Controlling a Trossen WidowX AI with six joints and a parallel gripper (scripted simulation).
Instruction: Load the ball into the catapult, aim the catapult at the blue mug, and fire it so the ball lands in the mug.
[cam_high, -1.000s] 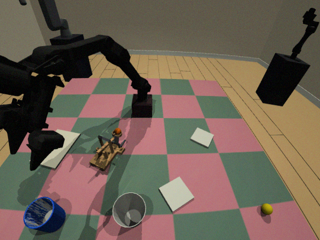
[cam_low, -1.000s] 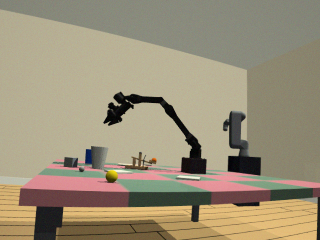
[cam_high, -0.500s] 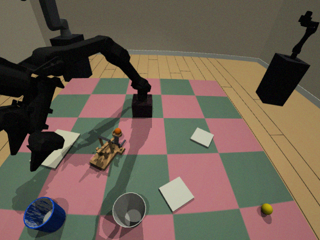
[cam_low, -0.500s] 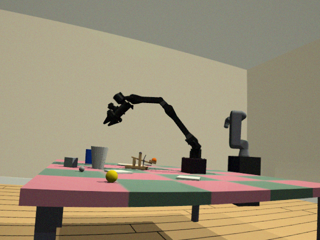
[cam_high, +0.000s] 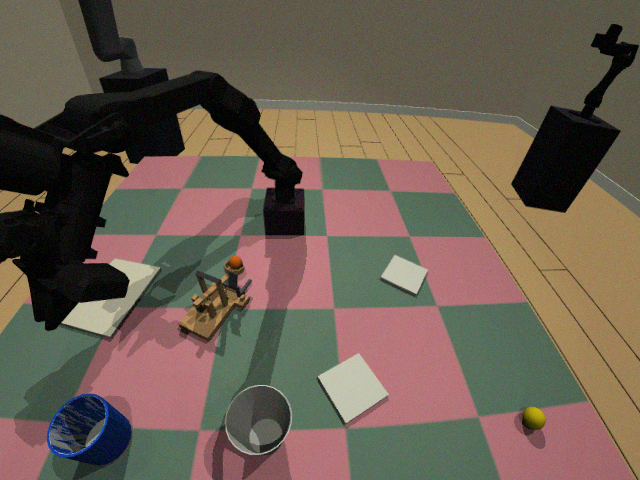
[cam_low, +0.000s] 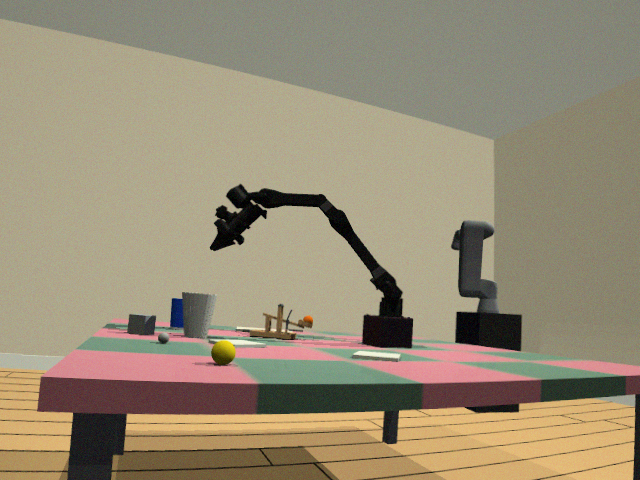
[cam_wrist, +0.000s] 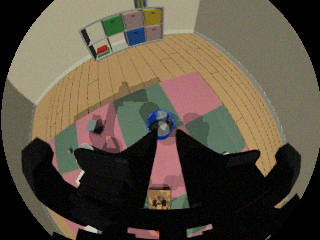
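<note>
The orange ball is 33 cm behind my gripper tip, 9 cm to the left of it and 21 cm below it. Also, from my gripper tip: blue mug: 7 cm ahead, 1 cm to the right, 24 cm below; then grey cup: 26 cm to the left, 24 cm below; then wooden catapult: 26 cm behind, 9 cm to the left, 22 cm below.
</note>
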